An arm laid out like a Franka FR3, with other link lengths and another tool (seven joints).
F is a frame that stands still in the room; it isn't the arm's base.
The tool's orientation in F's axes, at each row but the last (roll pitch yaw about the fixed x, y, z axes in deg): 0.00, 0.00, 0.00; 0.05, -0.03, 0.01; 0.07, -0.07, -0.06; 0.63, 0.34, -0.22; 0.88, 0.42, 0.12; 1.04, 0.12, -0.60; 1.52, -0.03, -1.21; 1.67, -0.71, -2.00; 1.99, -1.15, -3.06; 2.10, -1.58, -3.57; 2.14, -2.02, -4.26
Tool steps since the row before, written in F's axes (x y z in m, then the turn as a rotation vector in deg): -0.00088, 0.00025, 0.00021, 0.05, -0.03, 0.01; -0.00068, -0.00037, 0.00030, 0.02, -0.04, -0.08; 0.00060, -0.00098, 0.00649, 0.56, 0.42, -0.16; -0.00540, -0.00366, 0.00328, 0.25, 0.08, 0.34; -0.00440, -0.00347, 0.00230, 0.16, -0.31, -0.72; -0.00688, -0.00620, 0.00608, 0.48, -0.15, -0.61; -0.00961, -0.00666, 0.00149, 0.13, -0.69, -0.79; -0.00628, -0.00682, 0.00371, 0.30, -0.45, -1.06; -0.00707, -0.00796, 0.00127, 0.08, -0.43, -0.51; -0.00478, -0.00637, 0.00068, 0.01, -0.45, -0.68; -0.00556, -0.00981, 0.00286, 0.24, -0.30, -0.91
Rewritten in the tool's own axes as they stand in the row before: -0.00088, 0.00025, 0.00021, 0.05, -0.03, 0.01; -0.00068, -0.00037, 0.00030, 0.02, -0.04, -0.08; 0.00061, -0.00097, 0.00649, 0.56, 0.42, -0.16; -0.00541, -0.00364, 0.00329, 0.25, 0.08, 0.34; -0.00442, -0.00343, 0.00232, 0.16, -0.32, -0.71; -0.00683, -0.00616, 0.00618, 0.48, -0.16, -0.61; -0.00947, -0.00682, 0.00168, 0.14, -0.71, -0.77; -0.00599, -0.00692, 0.00399, 0.30, -0.47, -1.05; -0.00661, -0.00827, 0.00169, 0.09, -0.44, -0.50; -0.00435, -0.00662, 0.00104, 0.02, -0.47, -0.66; -0.00471, -0.01008, 0.00341, 0.23, -0.32, -0.91
